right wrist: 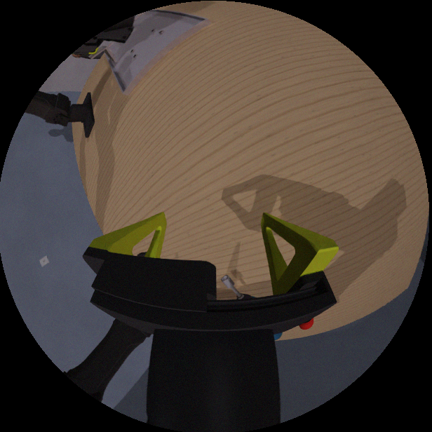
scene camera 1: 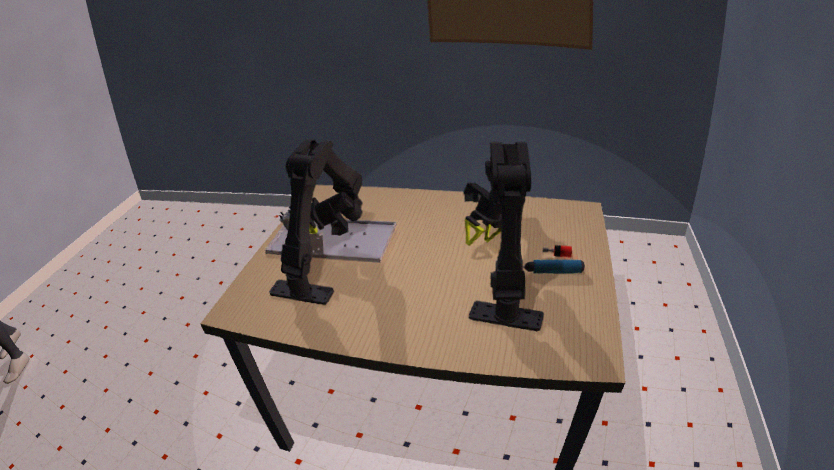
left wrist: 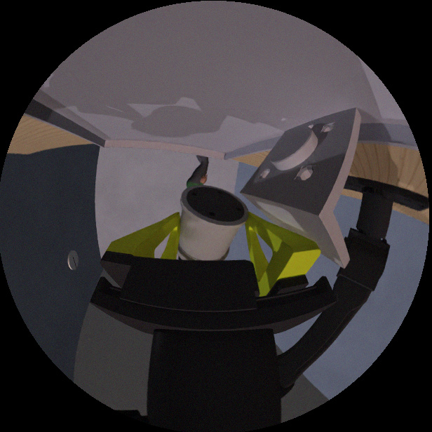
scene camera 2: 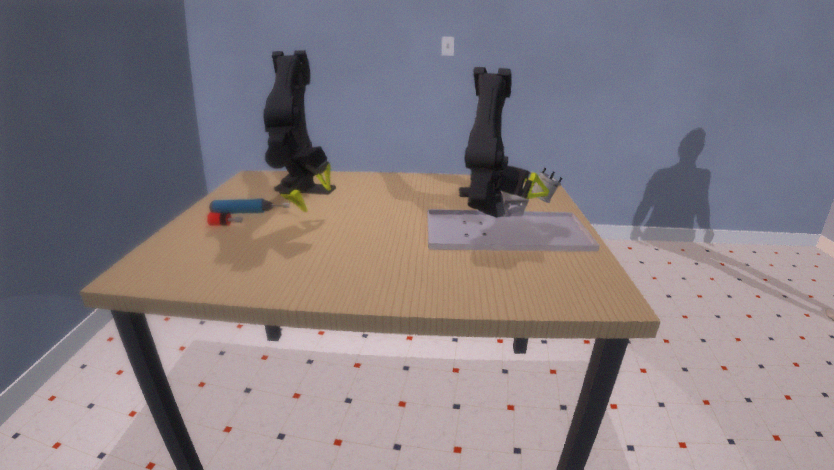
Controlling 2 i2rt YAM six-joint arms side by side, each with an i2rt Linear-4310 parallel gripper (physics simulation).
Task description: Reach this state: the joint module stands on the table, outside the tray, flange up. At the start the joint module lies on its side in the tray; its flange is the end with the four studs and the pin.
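Where they show: left gripper, between the fingertips: (scene camera 2: 541, 191); right gripper, between the fingertips: (scene camera 1: 477, 242) (scene camera 2: 317, 200); left arm's base, origin of its link: (scene camera 1: 301, 293); right arm's base, origin of its link: (scene camera 1: 506, 317) (scene camera 2: 304, 189).
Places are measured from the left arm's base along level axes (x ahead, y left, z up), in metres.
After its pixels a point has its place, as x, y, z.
Note:
The joint module (scene camera 1: 285, 219) @[0.193, 0.124, 0.132] (scene camera 2: 546, 190) (left wrist: 206, 237) is a pale cylinder, held tilted off the surface near one end of the tray (scene camera 1: 373, 239) @[0.310, -0.130, 0.004] (scene camera 2: 513, 246) @[0.400, 0.021, 0.011] (right wrist: 150, 45). In scene camera 2 its studs point upward, leaning a little. In the left wrist view its black end cap faces the camera and the flange is hidden. My left gripper (scene camera 2: 539, 186) @[0.223, 0.113, 0.093] (left wrist: 212, 217) is shut on the module's body; the arm mostly hides it in scene camera 1. My right gripper (scene camera 1: 479, 241) @[0.264, -0.485, 0.058] (scene camera 2: 316, 199) @[0.264, -0.485, 0.058] (right wrist: 213, 217) is open and empty above the table.
A grey angled bracket (scene camera 1: 316, 242) @[0.210, 0.033, 0.041] (scene camera 2: 514, 204) @[0.219, 0.044, 0.050] (left wrist: 312, 165) stands in the tray beside the left gripper. Several small dark marks dot the tray. A blue-handled screwdriver (scene camera 1: 557, 266) @[0.212, -0.740, 0.033] (scene camera 2: 236, 205) @[0.247, -0.738, 0.030] and a red-handled tool (scene camera 1: 563, 251) @[0.304, -0.760, 0.026] (scene camera 2: 218, 218) @[0.333, -0.753, 0.025] lie near the right arm.

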